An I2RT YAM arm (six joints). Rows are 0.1 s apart.
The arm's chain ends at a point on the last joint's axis. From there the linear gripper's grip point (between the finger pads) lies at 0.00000 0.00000 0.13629 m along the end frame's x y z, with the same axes.
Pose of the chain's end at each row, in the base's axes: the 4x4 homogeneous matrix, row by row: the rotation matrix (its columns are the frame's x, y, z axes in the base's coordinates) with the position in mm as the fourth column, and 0 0 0 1 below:
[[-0.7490 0.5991 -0.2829 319.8], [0.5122 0.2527 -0.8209 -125.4], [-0.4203 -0.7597 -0.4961 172.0], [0 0 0 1]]
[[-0.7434 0.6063 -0.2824 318.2], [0.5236 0.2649 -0.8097 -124.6], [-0.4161 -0.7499 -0.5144 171.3], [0 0 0 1]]
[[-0.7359 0.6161 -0.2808 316.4], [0.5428 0.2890 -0.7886 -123.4], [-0.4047 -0.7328 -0.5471 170.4], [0 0 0 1]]
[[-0.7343 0.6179 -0.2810 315.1], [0.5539 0.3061 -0.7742 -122.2], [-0.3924 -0.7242 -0.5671 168.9], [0 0 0 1]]
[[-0.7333 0.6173 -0.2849 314.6], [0.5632 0.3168 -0.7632 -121.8], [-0.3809 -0.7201 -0.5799 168.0], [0 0 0 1]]
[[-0.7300 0.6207 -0.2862 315.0], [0.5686 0.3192 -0.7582 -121.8], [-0.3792 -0.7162 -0.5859 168.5], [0 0 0 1]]
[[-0.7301 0.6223 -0.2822 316.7], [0.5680 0.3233 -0.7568 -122.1], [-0.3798 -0.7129 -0.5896 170.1], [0 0 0 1]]
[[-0.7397 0.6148 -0.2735 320.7], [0.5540 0.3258 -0.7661 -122.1], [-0.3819 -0.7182 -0.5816 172.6], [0 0 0 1]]
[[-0.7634 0.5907 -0.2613 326.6], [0.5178 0.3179 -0.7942 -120.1], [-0.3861 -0.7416 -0.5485 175.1], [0 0 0 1]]
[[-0.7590 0.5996 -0.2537 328.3], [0.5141 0.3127 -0.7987 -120.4], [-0.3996 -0.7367 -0.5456 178.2], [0 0 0 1]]
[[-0.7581 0.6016 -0.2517 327.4], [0.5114 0.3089 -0.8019 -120.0], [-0.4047 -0.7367 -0.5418 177.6], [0 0 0 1]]
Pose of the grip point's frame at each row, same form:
[[-0.7490 0.5991 -0.2829 281.2], [0.5122 0.2527 -0.8209 -237.3], [-0.4203 -0.7597 -0.4961 104.4], [0 0 0 1]]
[[-0.7434 0.6063 -0.2824 279.7], [0.5236 0.2649 -0.8097 -235.0], [-0.4161 -0.7499 -0.5144 101.2], [0 0 0 1]]
[[-0.7359 0.6161 -0.2808 278.1], [0.5428 0.2890 -0.7886 -230.9], [-0.4047 -0.7328 -0.5471 95.8], [0 0 0 1]]
[[-0.7343 0.6179 -0.2810 276.8], [0.5539 0.3061 -0.7742 -227.7], [-0.3924 -0.7242 -0.5671 91.6], [0 0 0 1]]
[[-0.7333 0.6173 -0.2849 275.8], [0.5632 0.3168 -0.7632 -225.8], [-0.3809 -0.7201 -0.5799 89.0], [0 0 0 1]]
[[-0.7300 0.6207 -0.2862 276.0], [0.5686 0.3192 -0.7582 -225.1], [-0.3792 -0.7162 -0.5859 88.6], [0 0 0 1]]
[[-0.7301 0.6223 -0.2822 278.2], [0.5680 0.3233 -0.7568 -225.2], [-0.3798 -0.7129 -0.5896 89.7], [0 0 0 1]]
[[-0.7397 0.6148 -0.2735 283.4], [0.5540 0.3258 -0.7661 -226.5], [-0.3819 -0.7182 -0.5816 93.3], [0 0 0 1]]
[[-0.7634 0.5907 -0.2613 291.0], [0.5178 0.3179 -0.7942 -228.3], [-0.3861 -0.7416 -0.5485 100.3], [0 0 0 1]]
[[-0.7590 0.5996 -0.2537 293.7], [0.5141 0.3127 -0.7987 -229.3], [-0.3996 -0.7367 -0.5456 103.8], [0 0 0 1]]
[[-0.7581 0.6016 -0.2517 293.1], [0.5114 0.3089 -0.8019 -229.3], [-0.4047 -0.7367 -0.5418 103.8], [0 0 0 1]]

